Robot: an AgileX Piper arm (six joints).
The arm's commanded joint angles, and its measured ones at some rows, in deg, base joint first. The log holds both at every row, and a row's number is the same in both.
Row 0, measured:
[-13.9 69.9 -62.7 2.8 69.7 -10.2]
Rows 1 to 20, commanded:
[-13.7 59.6 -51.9 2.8 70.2 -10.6]
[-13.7 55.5 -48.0 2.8 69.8 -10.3]
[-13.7 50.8 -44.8 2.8 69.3 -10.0]
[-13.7 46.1 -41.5 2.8 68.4 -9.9]
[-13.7 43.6 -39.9 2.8 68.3 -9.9]
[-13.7 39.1 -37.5 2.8 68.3 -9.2]
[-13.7 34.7 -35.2 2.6 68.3 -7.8]
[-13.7 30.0 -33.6 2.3 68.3 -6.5]
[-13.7 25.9 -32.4 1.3 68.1 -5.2]
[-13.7 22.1 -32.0 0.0 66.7 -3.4]
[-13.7 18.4 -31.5 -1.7 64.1 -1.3]
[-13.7 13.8 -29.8 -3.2 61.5 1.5]
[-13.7 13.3 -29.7 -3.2 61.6 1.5]
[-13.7 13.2 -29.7 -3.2 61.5 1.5]
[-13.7 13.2 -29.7 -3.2 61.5 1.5]
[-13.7 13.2 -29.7 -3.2 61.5 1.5]
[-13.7 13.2 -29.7 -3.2 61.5 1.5]
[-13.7 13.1 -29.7 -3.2 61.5 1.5]
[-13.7 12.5 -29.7 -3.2 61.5 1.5]
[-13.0 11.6 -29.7 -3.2 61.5 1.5]
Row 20, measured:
[-13.8 12.9 -29.9 -2.8 61.8 1.5]
